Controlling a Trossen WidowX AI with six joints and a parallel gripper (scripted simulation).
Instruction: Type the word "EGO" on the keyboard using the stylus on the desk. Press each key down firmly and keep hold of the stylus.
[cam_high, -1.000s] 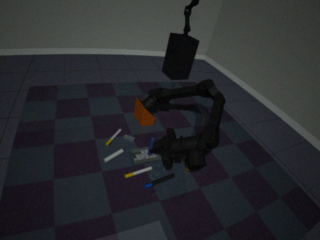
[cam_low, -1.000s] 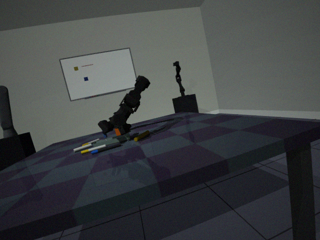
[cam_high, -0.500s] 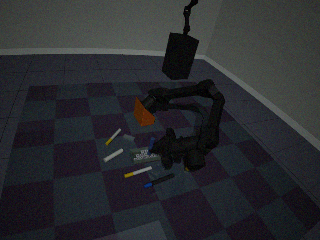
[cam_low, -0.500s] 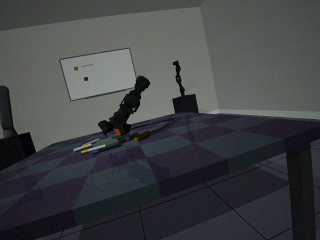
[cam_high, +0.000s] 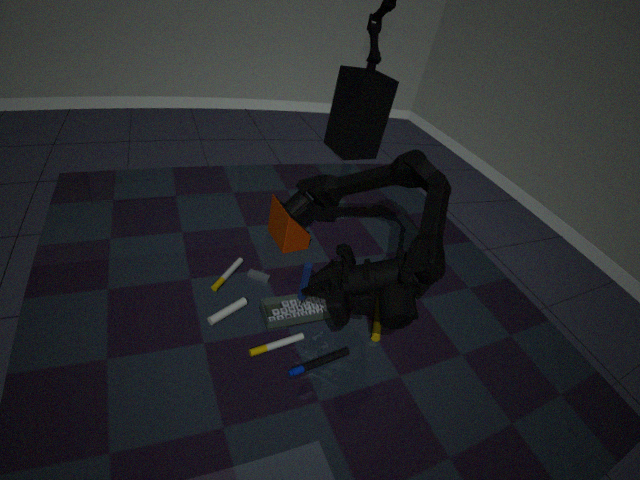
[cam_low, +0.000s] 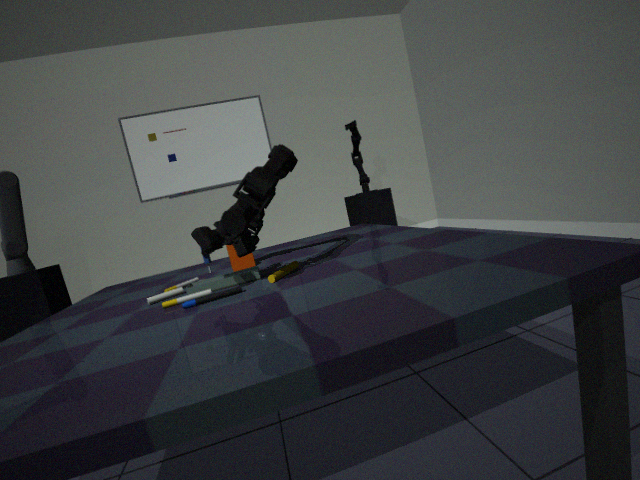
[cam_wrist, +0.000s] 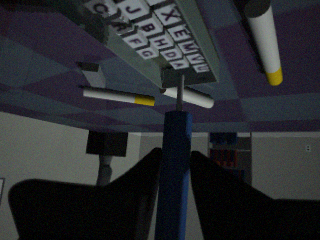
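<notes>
Right now my gripper tip is 90 mm above the E key. The rest, counted from my gripper tip: yellow marker (60 mm ahead, 190 mm to the left, 90 mm below); stylus (10 mm below); grey eraser (150 mm behind, 30 mm to the right, 100 mm below).
</notes>
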